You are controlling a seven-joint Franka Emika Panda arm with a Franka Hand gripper.
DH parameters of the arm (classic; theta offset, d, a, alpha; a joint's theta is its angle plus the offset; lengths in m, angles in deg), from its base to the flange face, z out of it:
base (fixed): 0 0 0 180
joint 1: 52.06 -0.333 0 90
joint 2: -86.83 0 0 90
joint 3: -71.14 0.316 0.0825 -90
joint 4: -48.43 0 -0.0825 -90
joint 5: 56.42 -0.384 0 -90
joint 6: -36.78 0 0.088 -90
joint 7: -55.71 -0.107 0 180
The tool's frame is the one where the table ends.
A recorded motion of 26 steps. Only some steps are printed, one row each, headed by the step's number.
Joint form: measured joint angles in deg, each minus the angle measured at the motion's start. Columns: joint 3, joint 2, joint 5, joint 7, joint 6, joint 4, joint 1.
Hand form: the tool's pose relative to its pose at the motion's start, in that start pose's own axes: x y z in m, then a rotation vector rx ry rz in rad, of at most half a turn. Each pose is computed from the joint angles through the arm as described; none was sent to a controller.
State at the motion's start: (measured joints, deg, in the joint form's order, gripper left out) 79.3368 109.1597 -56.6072 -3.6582 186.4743 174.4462 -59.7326
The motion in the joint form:
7: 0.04 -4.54 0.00 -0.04 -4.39 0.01 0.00
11: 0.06 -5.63 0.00 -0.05 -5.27 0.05 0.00
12: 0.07 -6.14 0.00 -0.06 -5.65 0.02 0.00
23: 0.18 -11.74 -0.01 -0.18 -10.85 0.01 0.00
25: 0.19 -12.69 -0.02 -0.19 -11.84 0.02 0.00
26: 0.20 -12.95 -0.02 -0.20 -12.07 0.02 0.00
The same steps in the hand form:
7: -0.0008 -0.0020 -0.0368 -0.0037 0.0095 -0.0042
11: -0.0013 -0.0022 -0.0457 -0.0025 0.0130 -0.0053
12: -0.0014 -0.0026 -0.0502 -0.0008 0.0153 -0.0057
23: -0.0057 -0.0016 -0.0959 -0.0020 0.0295 -0.0093
25: -0.0067 -0.0008 -0.1033 -0.0040 0.0308 -0.0097
26: -0.0070 -0.0007 -0.1054 -0.0039 0.0316 -0.0098

